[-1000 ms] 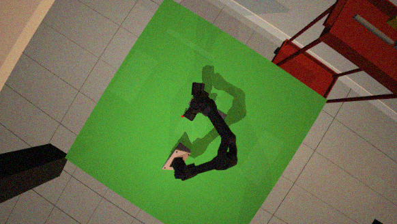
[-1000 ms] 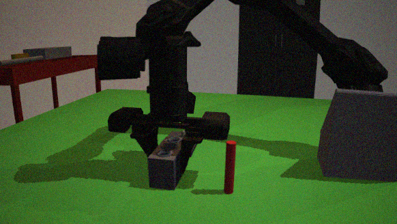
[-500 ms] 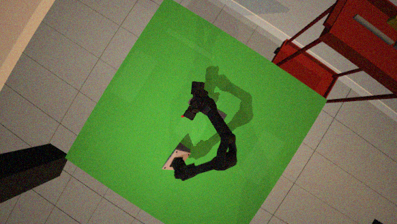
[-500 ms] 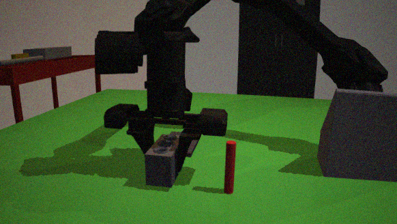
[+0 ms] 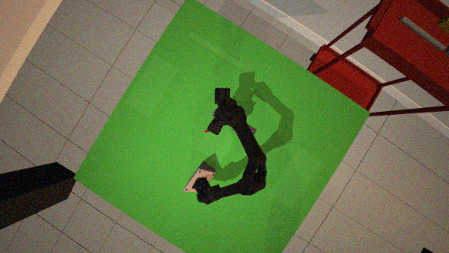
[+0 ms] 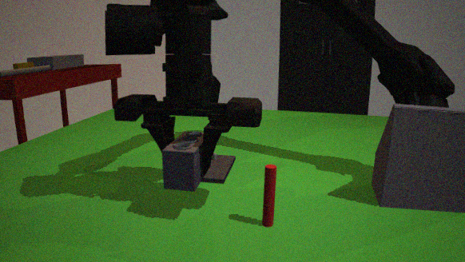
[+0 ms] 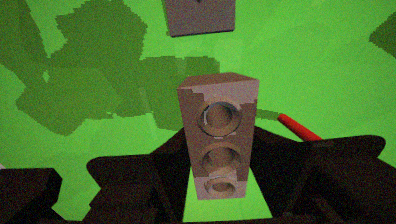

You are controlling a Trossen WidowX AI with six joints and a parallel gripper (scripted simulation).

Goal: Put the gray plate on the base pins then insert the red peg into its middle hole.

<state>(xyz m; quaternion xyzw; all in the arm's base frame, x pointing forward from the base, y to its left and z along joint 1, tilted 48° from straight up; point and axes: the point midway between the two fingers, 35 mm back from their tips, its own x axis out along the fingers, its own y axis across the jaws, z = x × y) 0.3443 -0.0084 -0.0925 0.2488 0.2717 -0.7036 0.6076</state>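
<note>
Now: the gray base 150 mm to the right of my gripper tip and 40 mm below it. Round my gripper tip: gray plate: 30 mm above; red peg: 110 mm behind, 30 mm to the left, 10 mm below.
</note>
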